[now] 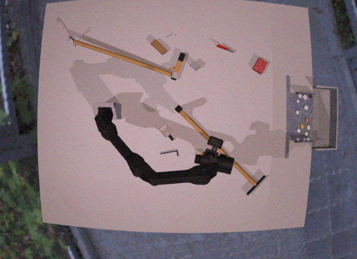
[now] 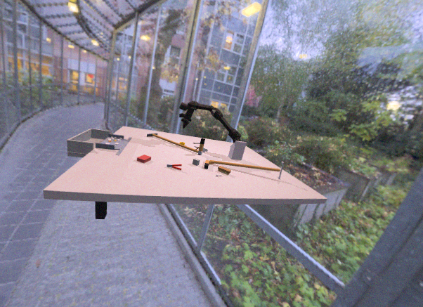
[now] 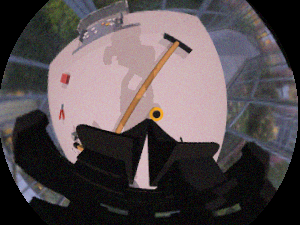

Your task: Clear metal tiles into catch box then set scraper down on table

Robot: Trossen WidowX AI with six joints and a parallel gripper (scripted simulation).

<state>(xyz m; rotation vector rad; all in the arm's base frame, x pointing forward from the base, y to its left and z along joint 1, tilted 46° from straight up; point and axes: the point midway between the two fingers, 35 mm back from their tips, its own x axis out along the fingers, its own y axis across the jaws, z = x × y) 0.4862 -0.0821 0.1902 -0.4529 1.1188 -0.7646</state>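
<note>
Right now my gripper tip is 100 mm above the long scraper, 60 mm short of it and 30 mm to the right of it. From my gripper tip the other things lie so: black strip 190 mm behind, 160 mm below, 140 mm to the right; hex key 170 mm behind, 160 mm below; yellow tape roll 160 mm below, 30 mm to the right, 20 mm behind.
</note>
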